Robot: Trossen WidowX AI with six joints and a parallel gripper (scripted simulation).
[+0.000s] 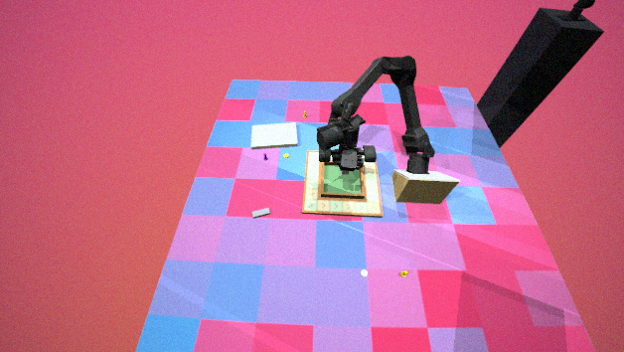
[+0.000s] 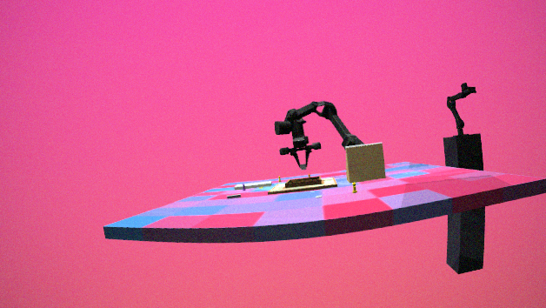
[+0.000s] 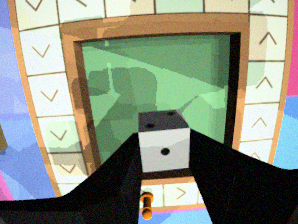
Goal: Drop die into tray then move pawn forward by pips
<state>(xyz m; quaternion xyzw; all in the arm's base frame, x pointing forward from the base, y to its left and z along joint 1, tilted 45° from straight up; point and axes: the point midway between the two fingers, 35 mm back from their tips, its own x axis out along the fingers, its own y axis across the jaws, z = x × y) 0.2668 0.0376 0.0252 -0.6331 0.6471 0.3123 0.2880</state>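
Right now the orange pawn is 120 mm to the right of my gripper tip, 60 mm below it and 20 mm behind it. Also, from my gripper tip: grey block 290 mm ahead, 150 mm to the left, 80 mm below; then white disc 330 mm to the left, 80 mm below, 70 mm behind; then green dice tray 80 mm below.
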